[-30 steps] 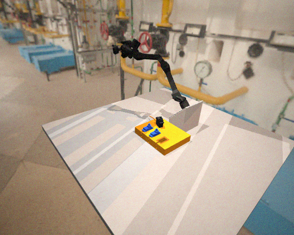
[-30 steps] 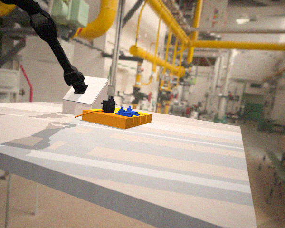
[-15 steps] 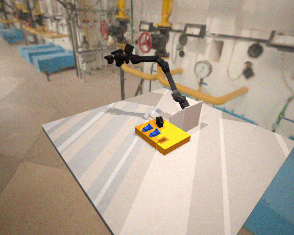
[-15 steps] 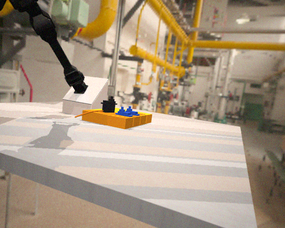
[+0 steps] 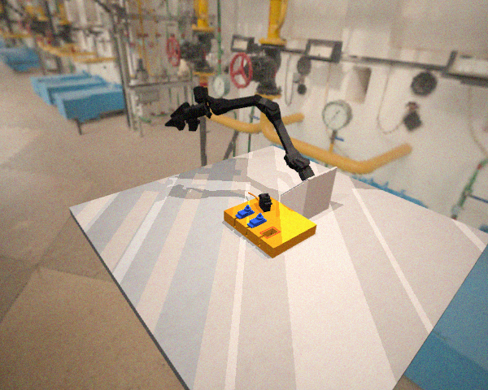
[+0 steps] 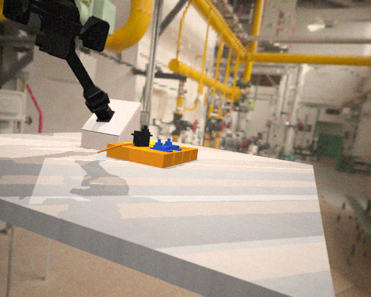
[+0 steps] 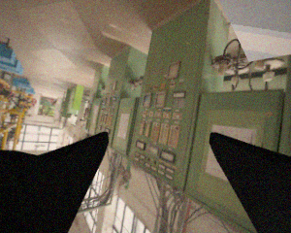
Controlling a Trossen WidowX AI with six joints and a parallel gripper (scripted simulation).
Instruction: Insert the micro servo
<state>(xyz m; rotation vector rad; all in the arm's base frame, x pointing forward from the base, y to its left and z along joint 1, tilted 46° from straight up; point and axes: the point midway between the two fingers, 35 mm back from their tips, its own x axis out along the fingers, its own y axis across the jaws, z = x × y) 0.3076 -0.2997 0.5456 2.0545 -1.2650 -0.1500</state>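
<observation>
The orange deck lies 620 mm to the left of my gripper tip, 290 mm below it and 100 mm behind it.
</observation>
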